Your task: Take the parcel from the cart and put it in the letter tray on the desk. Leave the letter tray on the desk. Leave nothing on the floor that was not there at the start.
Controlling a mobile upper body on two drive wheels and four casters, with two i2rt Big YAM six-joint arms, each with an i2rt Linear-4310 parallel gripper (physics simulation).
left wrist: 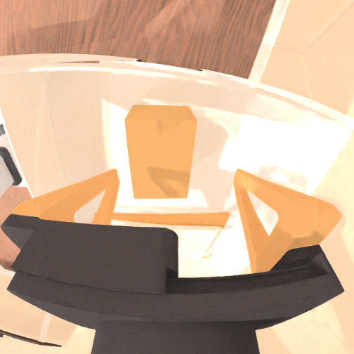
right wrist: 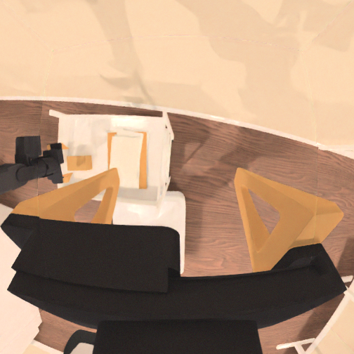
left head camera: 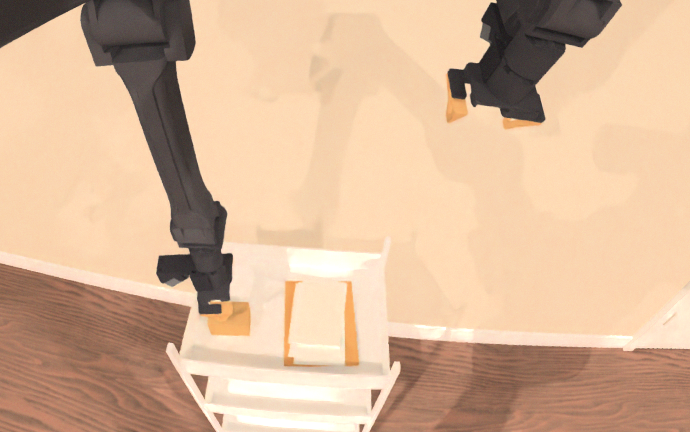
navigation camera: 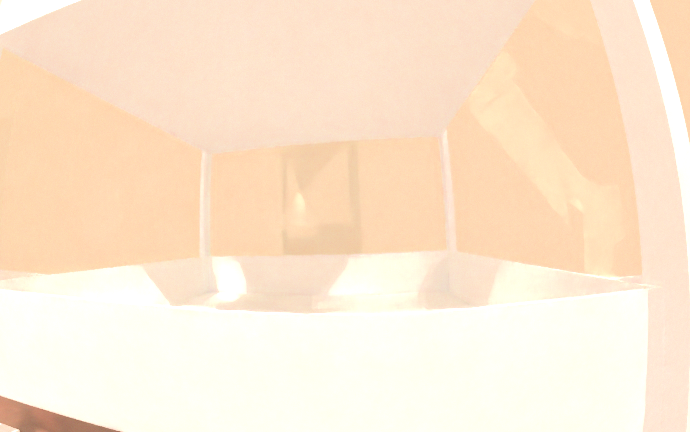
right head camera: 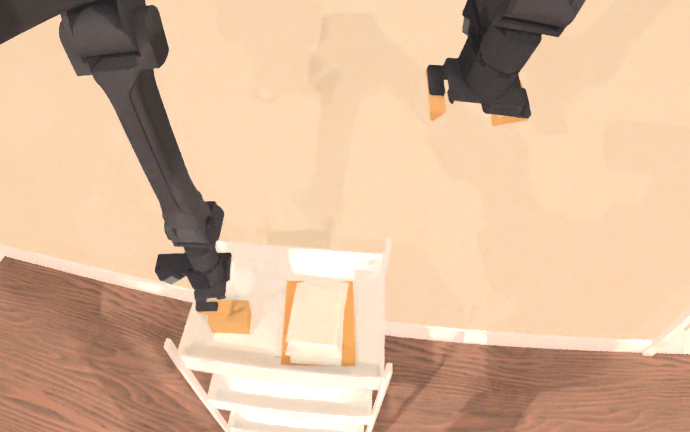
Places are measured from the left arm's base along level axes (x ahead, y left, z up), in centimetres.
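Pixels of known places: left gripper, fingertip midpoint: (left head camera: pixel 222 300) (right head camera: pixel 222 299); right gripper, fingertip midpoint: (left head camera: pixel 476 122) (right head camera: pixel 462 119).
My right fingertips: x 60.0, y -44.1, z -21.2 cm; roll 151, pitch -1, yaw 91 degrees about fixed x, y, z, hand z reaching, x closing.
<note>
Behind a point stands the place of what it marks.
The parcel, an orange box (left head camera: pixel 231 325) @(z -70.1, x 54.9, y -3.3 cm) (right head camera: pixel 231 323) @(z -70.2, x 54.9, y -3.4 cm) (left wrist: pixel 160 150) (right wrist: pixel 80 163), stands on the left part of the white cart's top (left head camera: pixel 285 373) @(z -68.9, x 43.2, y -15.3 cm) (right head camera: pixel 282 371) @(z -68.7, x 43.2, y -15.9 cm). My left gripper (left head camera: pixel 221 309) @(z -66.8, x 59.1, y -1.3 cm) (right head camera: pixel 218 307) @(z -66.8, x 59.1, y -1.3 cm) (left wrist: pixel 176 175) (right wrist: pixel 69 160) is open at the parcel's near-wall side. In the left wrist view the parcel appears ahead, between the directions of the two fingertips, somewhat left of centre; how far the tips are above the cart top is hard to tell. My right gripper (left head camera: pixel 479 123) @(z -21.2, x 60.0, y -44.1 cm) (right head camera: pixel 463 121) @(z -21.2, x 60.0, y -44.1 cm) (right wrist: pixel 176 174) is open and empty, well to the right of the cart. The desk's letter tray does not show.
A pale stack (left head camera: pixel 318 320) @(z -72.3, x 58.0, y -22.4 cm) (right head camera: pixel 315 318) @(z -72.3, x 58.4, y -22.1 cm) (right wrist: pixel 126 160) lies on an orange sheet (left head camera: pixel 352 346) @(z -73.8, x 52.0, y -29.8 cm) (right head camera: pixel 348 335) @(z -73.7, x 54.8, y -29.5 cm) (left wrist: pixel 175 218) (right wrist: pixel 144 160) right of the parcel. The cart has raised rims and corner posts. A wall runs behind it. White cart panels fill the navigation view's lower part.
</note>
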